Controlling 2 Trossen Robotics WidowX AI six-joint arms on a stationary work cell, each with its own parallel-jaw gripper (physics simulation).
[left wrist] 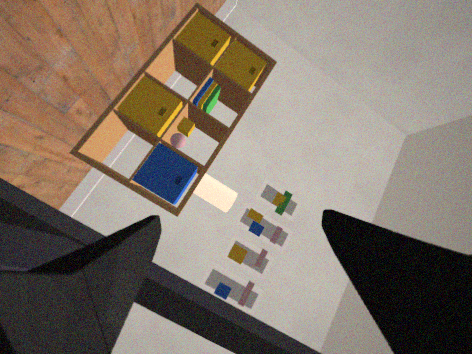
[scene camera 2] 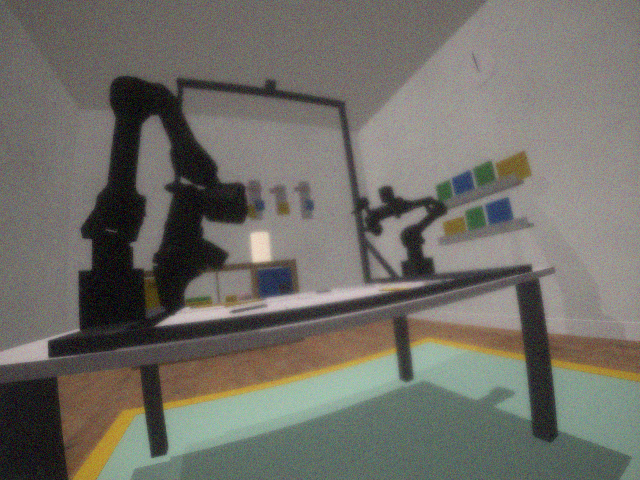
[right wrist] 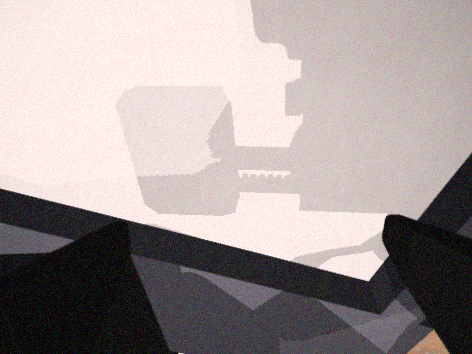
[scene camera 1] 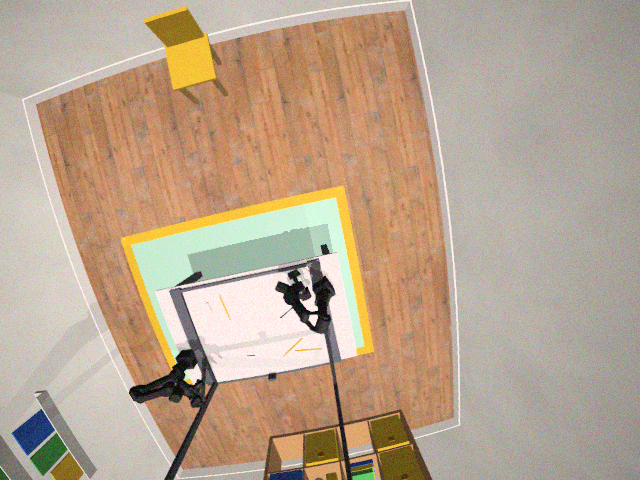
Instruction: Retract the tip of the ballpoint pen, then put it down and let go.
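Where they show: left gripper, fingertip midpoint: (left wrist: 242, 220) (scene camera 2: 355, 221) (scene camera 1: 205, 404); right gripper, fingertip midpoint: (scene camera 2: 166, 310) (right wrist: 257, 230) (scene camera 1: 303, 280); left arm's base, origin of the base link: (scene camera 1: 184, 363); right arm's base, origin of the base link: (scene camera 1: 324, 292).
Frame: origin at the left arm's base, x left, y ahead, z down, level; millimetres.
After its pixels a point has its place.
Note:
A thin dark pen (scene camera 1: 286, 312) @(x 209, y 745, z 82 mm) (scene camera 2: 248, 308) @(x 210, y 746, z 82 mm) lies on the white table top (scene camera 1: 248, 320) @(x 196, y 486, z 87 mm), beside the right arm in scene camera 1. It does not show in either wrist view. My right gripper (scene camera 2: 176, 279) (right wrist: 257, 230) @(x 412, y 898, z 52 mm) is open and empty, pointing down over the table corner near its own base, where the right wrist view shows table, dark rails and shadows. My left gripper (scene camera 2: 366, 214) (left wrist: 242, 220) @(x -155, y 193, z -212 mm) is open and empty, raised at the other end of the table and facing the wall. Whether the pen's tip is out is too small to tell.
Several thin yellow sticks (scene camera 1: 224, 306) @(x 324, y 359, z 81 mm) (scene camera 1: 293, 346) @(x -48, y 734, z 80 mm) lie on the table. A small dark piece (scene camera 1: 250, 355) @(x -63, y 429, z 81 mm) and a small grey piece (scene camera 1: 208, 305) @(x 350, y 257, z 78 mm) lie there too. Dark rails (scene camera 1: 193, 335) @(x 160, y 91, z 67 mm) border the work area, with a frame (scene camera 2: 351, 155) @(x -231, y 112, z -600 mm) rising behind it.

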